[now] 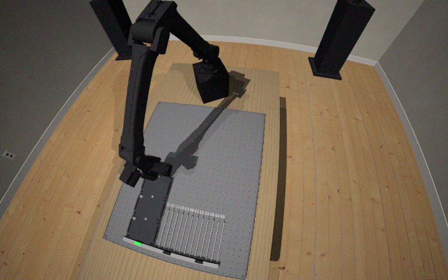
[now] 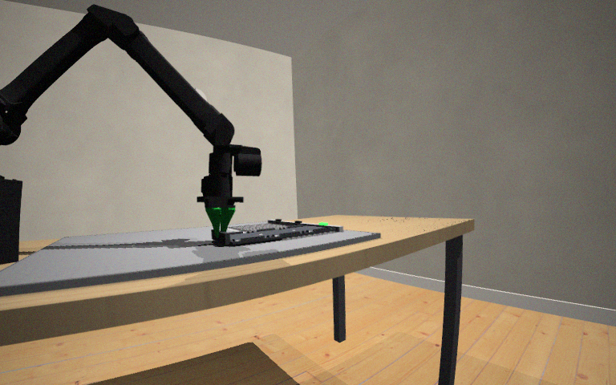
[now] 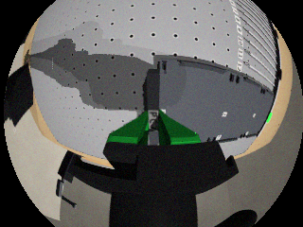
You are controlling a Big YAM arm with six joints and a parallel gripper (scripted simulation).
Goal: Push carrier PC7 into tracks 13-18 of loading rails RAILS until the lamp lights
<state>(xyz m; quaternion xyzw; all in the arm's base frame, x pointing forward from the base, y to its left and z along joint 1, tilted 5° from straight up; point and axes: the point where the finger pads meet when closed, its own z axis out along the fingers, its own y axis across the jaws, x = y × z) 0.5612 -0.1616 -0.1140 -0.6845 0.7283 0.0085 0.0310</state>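
The carrier PC7 is 160 mm ahead of my hand, 10 mm to the right of it and 10 mm below it.
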